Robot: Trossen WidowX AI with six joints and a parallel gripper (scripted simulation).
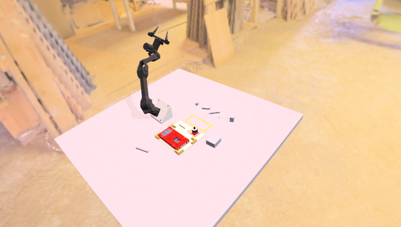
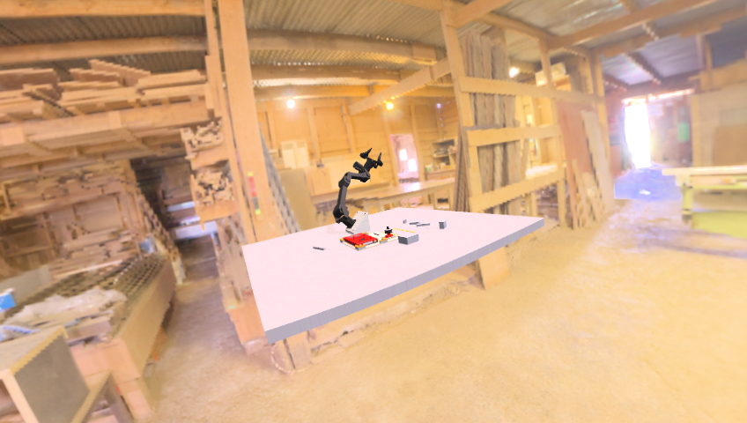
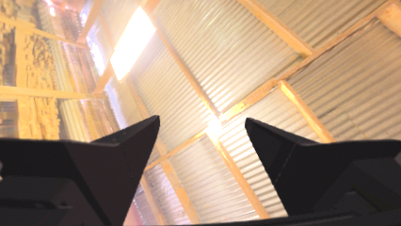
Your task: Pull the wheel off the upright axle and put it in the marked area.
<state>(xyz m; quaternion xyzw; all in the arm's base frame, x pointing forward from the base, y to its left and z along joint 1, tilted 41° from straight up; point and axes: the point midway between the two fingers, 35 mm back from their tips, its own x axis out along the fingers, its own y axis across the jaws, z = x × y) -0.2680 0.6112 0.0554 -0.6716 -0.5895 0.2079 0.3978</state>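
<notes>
My gripper tip is now 660 mm short of the wheel, 420 mm to the left of it and 460 mm above it.
</notes>
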